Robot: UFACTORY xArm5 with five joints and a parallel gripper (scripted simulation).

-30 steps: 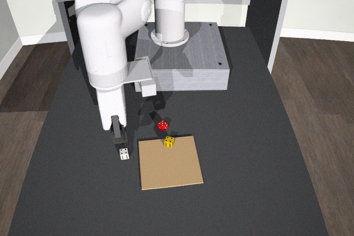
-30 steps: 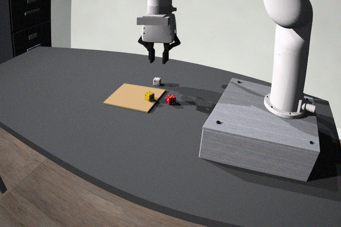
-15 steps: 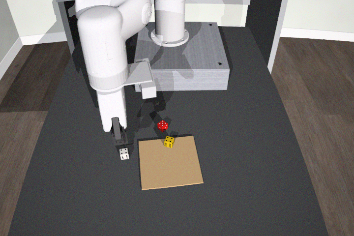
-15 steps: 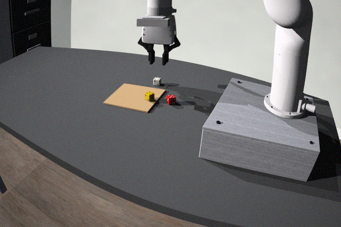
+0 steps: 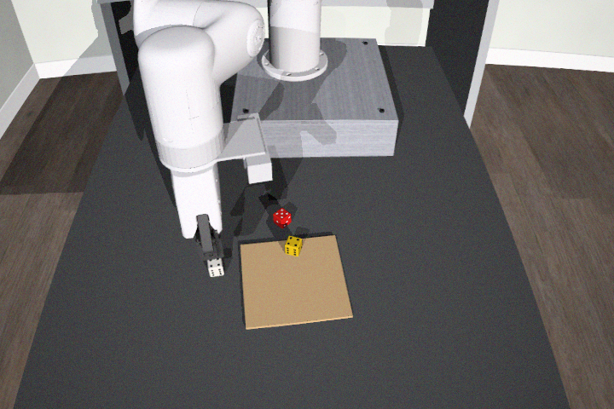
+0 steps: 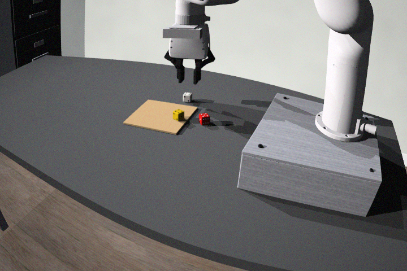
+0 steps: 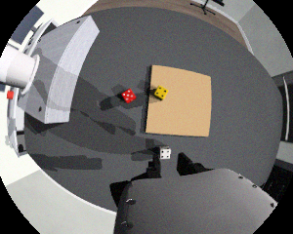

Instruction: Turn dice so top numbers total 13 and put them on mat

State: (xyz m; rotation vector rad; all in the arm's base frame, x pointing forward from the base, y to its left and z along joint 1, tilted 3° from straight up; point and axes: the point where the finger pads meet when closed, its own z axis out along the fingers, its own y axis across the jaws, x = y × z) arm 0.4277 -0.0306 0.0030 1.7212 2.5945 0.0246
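My gripper is now 7 cm above the white die. Also, from my hand: yellow die: 10 cm to the left, 6 cm below, 5 cm behind; then red die: 10 cm behind, 7 cm to the left, 7 cm below; then tan mat: 11 cm to the left, 7 cm below.
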